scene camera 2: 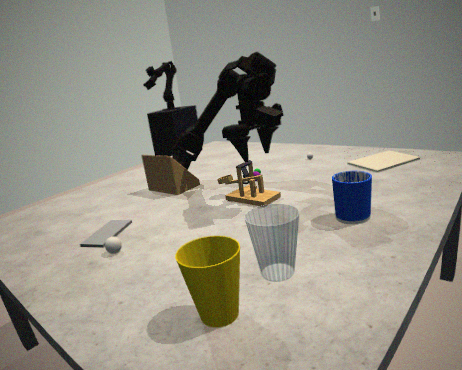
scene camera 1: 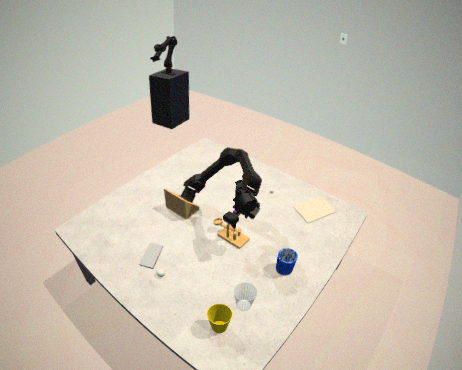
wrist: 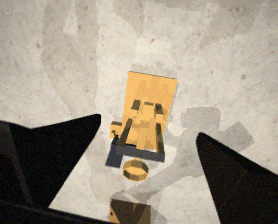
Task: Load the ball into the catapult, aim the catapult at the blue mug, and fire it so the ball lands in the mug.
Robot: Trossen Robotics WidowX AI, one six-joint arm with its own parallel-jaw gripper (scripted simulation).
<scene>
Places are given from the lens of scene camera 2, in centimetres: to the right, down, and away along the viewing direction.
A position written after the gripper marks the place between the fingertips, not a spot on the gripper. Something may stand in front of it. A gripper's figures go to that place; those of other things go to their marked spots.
gripper [scene camera 2: 257, 157]: 7, -8, 97
wooden catapult [scene camera 2: 250, 194]: 6, 3, 102
blue mug [scene camera 2: 352, 190]: 26, 1, 76
yellow cup [scene camera 2: 210, 266]: -3, 11, 47
The marked spots on the wooden catapult and the yellow cup are 56 cm apart.
</scene>
